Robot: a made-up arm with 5 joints. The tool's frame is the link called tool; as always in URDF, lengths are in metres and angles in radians. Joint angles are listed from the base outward.
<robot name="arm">
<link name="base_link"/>
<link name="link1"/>
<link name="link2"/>
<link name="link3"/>
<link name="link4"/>
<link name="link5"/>
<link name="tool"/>
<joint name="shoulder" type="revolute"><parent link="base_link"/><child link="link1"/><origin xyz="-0.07 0.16 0.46"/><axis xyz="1 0 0"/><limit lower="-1.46" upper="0.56"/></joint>
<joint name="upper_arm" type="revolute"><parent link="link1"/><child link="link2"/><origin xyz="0.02 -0.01 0.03"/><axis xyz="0 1 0"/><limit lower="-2.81" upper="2.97"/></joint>
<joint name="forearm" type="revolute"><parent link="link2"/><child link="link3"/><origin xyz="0.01 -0.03 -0.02"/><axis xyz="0 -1 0"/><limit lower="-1.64" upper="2.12"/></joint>
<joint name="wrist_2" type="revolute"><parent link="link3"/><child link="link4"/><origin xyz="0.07 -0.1 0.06"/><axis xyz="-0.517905 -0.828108 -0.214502"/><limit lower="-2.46" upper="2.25"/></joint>
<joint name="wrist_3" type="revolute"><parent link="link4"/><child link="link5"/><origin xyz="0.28 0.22 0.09"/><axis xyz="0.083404 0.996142 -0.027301"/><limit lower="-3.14" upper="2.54"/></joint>
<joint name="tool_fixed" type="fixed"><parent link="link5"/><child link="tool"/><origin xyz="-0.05 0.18 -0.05" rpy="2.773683 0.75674 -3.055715"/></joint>
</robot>
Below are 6 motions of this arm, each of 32 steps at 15 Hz.
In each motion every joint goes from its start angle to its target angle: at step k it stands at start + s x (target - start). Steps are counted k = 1, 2, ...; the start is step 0. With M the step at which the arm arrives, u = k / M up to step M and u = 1 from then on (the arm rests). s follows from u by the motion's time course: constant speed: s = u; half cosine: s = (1 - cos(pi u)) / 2; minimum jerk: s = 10 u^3 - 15 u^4 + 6 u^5.
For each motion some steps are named. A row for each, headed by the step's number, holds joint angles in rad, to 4 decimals.
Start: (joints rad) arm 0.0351 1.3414 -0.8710 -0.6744 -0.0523
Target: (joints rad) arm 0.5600 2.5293 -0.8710 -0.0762 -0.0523
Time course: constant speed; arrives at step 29
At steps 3, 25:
3: 0.0894 1.4643 -0.8710 -0.6125 -0.0523
25: 0.4876 2.3655 -0.8710 -0.1587 -0.0523

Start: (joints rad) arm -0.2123 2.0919 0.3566 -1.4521 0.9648
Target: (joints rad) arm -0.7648 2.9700 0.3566 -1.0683 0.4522
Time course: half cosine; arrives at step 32
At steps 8, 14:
8: -0.2932 2.2205 0.3566 -1.3959 0.8897
14: -0.4347 2.4453 0.3566 -1.2976 0.7585

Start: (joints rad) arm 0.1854 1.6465 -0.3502 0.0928 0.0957
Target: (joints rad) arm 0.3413 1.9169 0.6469 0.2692 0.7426
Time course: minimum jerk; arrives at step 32
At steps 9, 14, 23, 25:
9: 0.2071 1.6841 -0.2114 0.1174 0.1857
14: 0.2453 1.7503 0.0327 0.1605 0.3441
23: 0.3196 1.8793 0.5081 0.2446 0.6526
25: 0.3299 1.8971 0.5738 0.2563 0.6952

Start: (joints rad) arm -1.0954 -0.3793 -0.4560 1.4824 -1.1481
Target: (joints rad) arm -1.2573 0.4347 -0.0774 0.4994 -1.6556
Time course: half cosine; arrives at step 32
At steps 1, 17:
1: -1.0958 -0.3773 -0.4551 1.4800 -1.1493
17: -1.1843 0.0676 -0.2481 0.9427 -1.4267

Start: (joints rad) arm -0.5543 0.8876 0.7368 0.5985 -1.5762
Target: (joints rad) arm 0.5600 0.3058 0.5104 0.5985 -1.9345
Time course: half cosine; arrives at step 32
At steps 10, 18, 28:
10: -0.3067 0.7583 0.6865 0.5985 -1.6558
18: 0.1115 0.5399 0.6015 0.5985 -1.7903
28: 0.5176 0.3279 0.5190 0.5985 -1.9209

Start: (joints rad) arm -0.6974 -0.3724 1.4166 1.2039 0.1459
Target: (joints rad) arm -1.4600 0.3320 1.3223 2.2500 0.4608
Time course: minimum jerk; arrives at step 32
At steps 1, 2, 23, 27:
1: -0.6976 -0.3722 1.4166 1.2042 0.1460
2: -0.6991 -0.3708 1.4164 1.2062 0.1466
23: -1.3539 0.2340 1.3354 2.1044 0.4170
27: -1.4373 0.3110 1.3251 2.2189 0.4514

